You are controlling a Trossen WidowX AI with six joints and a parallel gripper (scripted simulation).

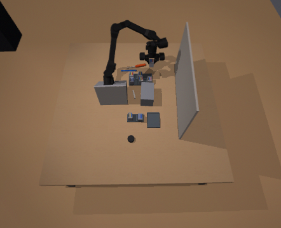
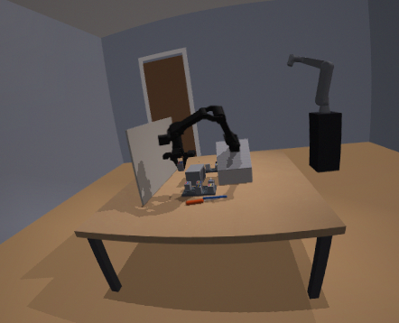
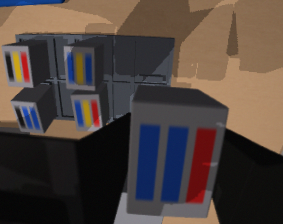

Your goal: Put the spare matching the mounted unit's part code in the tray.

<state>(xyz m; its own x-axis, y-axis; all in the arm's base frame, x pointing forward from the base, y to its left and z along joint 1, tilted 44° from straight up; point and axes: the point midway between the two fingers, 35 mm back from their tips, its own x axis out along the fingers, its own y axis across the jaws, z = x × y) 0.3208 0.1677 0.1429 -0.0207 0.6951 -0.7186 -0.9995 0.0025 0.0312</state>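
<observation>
Right now the dark grey tray is 41 cm to the right of my gripper tip and 16 cm below it. From my gripper tip the other things lie so: mounted unit (4 cm behind, 20 cm to the right, 12 cm below); then tall white panel (21 cm ahead, 22 cm to the right, 6 cm above); then blue pen (19 cm behind, 8 cm to the left, 16 cm below).
</observation>
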